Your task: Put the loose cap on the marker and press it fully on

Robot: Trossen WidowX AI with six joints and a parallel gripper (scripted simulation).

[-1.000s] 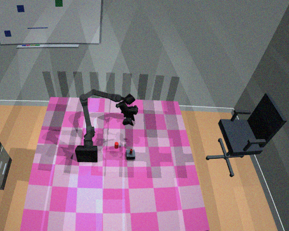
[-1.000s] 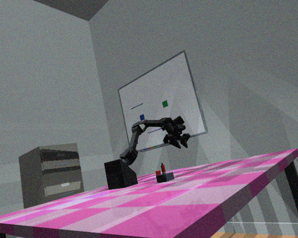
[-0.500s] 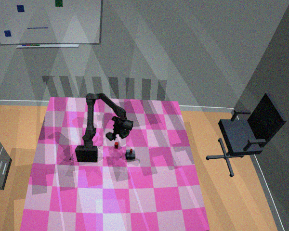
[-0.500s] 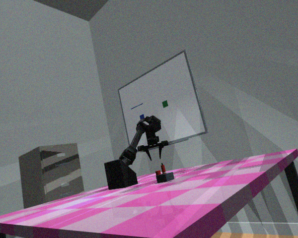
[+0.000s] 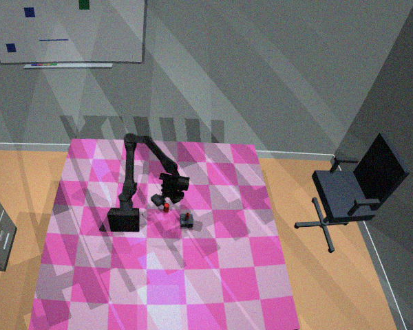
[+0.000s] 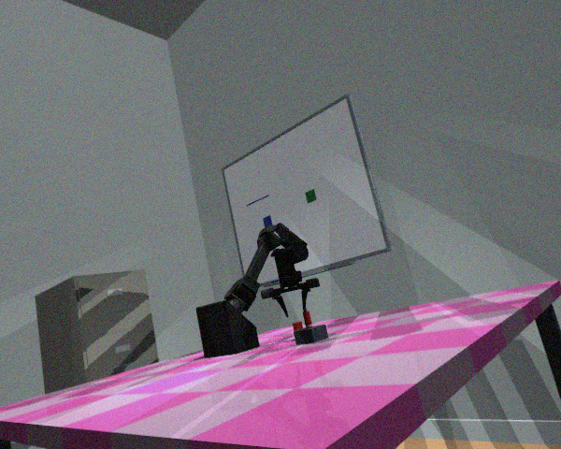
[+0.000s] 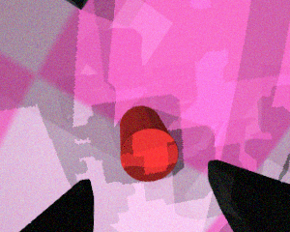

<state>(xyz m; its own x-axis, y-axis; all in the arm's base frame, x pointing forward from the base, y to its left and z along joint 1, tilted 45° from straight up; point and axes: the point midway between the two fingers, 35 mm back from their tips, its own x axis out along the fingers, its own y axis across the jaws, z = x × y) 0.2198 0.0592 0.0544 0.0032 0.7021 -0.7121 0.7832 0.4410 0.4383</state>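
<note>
The red cap lies 50 mm below my gripper tip. The rest, counted from my gripper tip: grey holder block 110 mm ahead, 80 mm to the right, 60 mm below.
</note>
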